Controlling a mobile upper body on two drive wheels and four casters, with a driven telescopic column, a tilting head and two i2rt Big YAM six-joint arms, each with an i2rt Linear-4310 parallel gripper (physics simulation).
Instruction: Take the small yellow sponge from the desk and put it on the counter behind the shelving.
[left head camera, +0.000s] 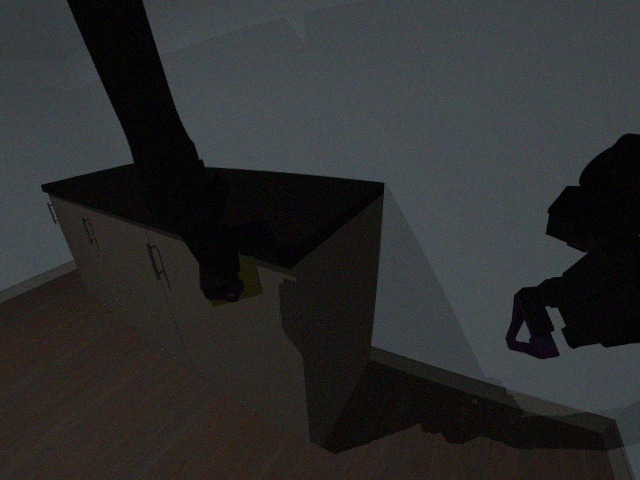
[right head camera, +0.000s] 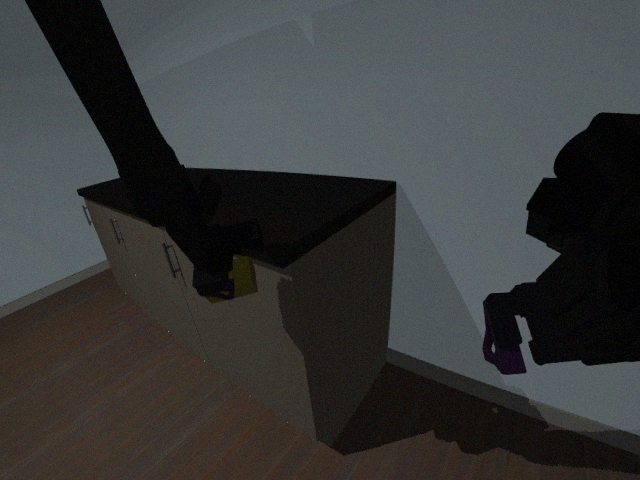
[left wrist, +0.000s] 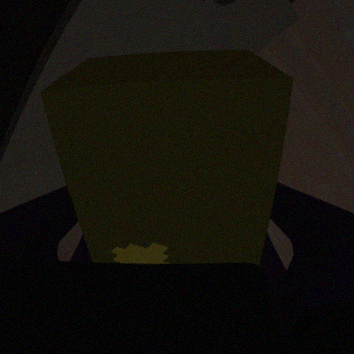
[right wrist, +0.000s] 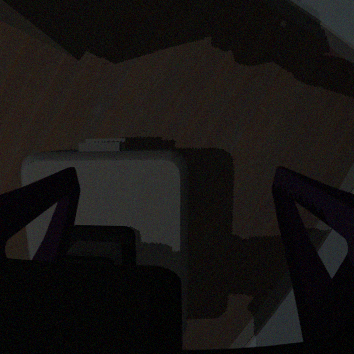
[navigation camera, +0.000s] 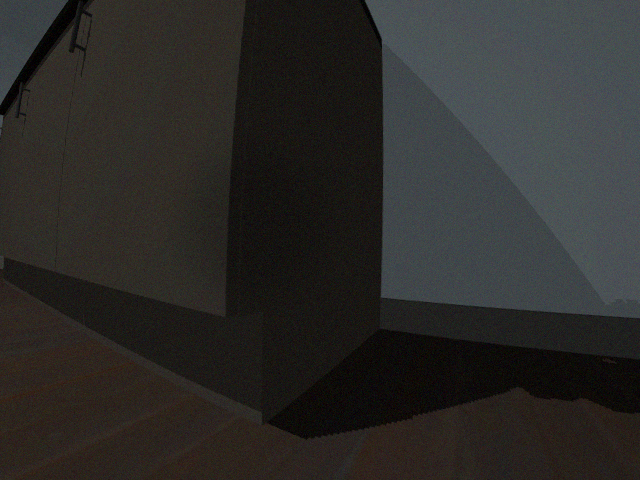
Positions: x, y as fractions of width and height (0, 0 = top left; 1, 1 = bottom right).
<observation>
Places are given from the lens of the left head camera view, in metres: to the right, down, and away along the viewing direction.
my left gripper (left head camera: 0.36, 0.60): -0.17, 0.10, 0.55
my right gripper (left head camera: 0.85, 0.71): 0.27, 0.12, 0.29
counter (left head camera: 0.46, 0.74): -0.07, 0.29, 0.69
</observation>
